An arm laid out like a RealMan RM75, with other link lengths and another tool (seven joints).
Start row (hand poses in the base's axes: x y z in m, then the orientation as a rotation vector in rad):
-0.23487, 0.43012, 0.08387, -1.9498, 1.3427, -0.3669
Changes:
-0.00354, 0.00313, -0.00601, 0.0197, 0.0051, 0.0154
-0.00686, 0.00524, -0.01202, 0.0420, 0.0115, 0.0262
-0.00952, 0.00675, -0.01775, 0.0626, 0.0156, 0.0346
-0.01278, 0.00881, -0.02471, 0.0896, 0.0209, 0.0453
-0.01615, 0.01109, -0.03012, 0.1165, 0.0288, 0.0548
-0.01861, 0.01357, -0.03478, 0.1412, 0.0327, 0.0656
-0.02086, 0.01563, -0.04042, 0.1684, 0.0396, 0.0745
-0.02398, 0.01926, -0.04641, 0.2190, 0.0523, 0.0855
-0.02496, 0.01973, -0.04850, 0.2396, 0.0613, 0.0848
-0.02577, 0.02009, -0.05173, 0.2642, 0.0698, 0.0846
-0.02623, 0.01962, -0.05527, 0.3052, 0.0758, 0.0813
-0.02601, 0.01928, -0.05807, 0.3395, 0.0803, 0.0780
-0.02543, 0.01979, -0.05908, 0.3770, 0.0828, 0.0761
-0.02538, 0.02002, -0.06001, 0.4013, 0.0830, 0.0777
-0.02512, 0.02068, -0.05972, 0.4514, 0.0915, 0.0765
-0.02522, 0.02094, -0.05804, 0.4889, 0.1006, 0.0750
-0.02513, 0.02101, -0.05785, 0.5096, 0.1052, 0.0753
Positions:
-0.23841, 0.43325, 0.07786, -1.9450, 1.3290, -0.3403
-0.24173, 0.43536, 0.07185, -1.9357, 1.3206, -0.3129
-0.24439, 0.43687, 0.06612, -1.9252, 1.3132, -0.2902
-0.24765, 0.43893, 0.05916, -1.9111, 1.3037, -0.2608
-0.25102, 0.44121, 0.05375, -1.8973, 1.2968, -0.2299
-0.25348, 0.44369, 0.04909, -1.8842, 1.2862, -0.2038
-0.25573, 0.44575, 0.04345, -1.8690, 1.2790, -0.1743
-0.25885, 0.44938, 0.03746, -1.8370, 1.2707, -0.1225
-0.25983, 0.44985, 0.03537, -1.8224, 1.2746, -0.1005
-0.26064, 0.45021, 0.03214, -1.8043, 1.2771, -0.0760
-0.26110, 0.44974, 0.02860, -1.7694, 1.2791, -0.0445
-0.26088, 0.44940, 0.02580, -1.7396, 1.2806, -0.0191
-0.26030, 0.44991, 0.02479, -1.7070, 1.2788, 0.0069
-0.26025, 0.45014, 0.02386, -1.6869, 1.2740, 0.0236
-0.25999, 0.45080, 0.02415, -1.6455, 1.2724, 0.0631
-0.26009, 0.45106, 0.02583, -1.6149, 1.2730, 0.0946
-0.26000, 0.45113, 0.02602, -1.5984, 1.2718, 0.1119

